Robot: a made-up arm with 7 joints. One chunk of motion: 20 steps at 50 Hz.
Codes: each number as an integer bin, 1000 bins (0 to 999) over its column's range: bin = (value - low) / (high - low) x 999, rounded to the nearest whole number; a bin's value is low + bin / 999 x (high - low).
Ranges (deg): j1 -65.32..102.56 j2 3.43..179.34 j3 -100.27..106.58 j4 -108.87..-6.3 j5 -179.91..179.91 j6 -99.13..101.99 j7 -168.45..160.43
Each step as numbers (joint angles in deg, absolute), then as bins.
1 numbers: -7.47 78.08 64.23 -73.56 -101.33 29.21 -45.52
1 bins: 344 424 794 344 218 637 373
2 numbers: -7.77 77.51 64.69 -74.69 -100.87 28.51 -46.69
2 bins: 342 421 797 333 219 634 370
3 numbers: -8.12 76.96 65.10 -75.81 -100.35 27.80 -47.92
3 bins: 340 418 799 322 221 630 366
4 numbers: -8.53 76.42 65.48 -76.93 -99.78 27.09 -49.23
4 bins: 338 415 801 311 222 627 362
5 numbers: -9.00 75.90 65.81 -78.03 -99.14 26.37 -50.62
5 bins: 335 412 802 300 224 623 358
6 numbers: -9.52 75.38 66.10 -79.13 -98.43 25.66 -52.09
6 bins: 332 409 803 290 226 620 353
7 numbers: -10.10 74.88 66.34 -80.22 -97.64 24.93 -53.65
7 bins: 329 406 805 279 228 616 349
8 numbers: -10.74 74.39 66.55 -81.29 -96.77 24.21 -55.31
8 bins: 325 403 806 269 231 613 344
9 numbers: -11.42 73.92 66.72 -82.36 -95.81 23.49 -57.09
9 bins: 321 400 806 258 233 609 338
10 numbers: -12.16 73.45 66.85 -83.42 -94.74 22.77 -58.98
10 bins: 316 398 807 248 236 605 333
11 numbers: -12.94 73.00 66.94 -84.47 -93.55 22.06 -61.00
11 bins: 312 395 808 238 240 602 326
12 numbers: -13.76 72.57 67.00 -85.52 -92.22 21.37 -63.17
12 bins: 307 393 808 227 243 599 320
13 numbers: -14.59 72.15 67.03 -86.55 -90.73 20.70 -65.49
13 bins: 302 390 808 217 248 595 313
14 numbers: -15.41 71.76 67.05 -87.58 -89.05 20.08 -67.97
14 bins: 297 388 808 207 252 592 305
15 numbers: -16.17 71.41 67.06 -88.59 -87.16 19.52 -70.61
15 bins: 292 386 808 198 258 589 297
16 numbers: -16.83 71.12 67.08 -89.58 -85.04 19.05 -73.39
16 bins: 289 384 808 188 263 587 289
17 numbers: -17.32 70.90 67.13 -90.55 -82.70 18.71 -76.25
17 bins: 286 383 808 178 270 585 280
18 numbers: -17.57 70.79 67.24 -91.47 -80.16 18.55 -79.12
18 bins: 284 383 809 169 277 585 271
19 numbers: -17.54 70.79 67.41 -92.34 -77.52 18.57 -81.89
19 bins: 284 383 810 161 284 585 263
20 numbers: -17.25 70.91 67.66 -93.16 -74.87 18.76 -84.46
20 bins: 286 383 811 153 292 586 255
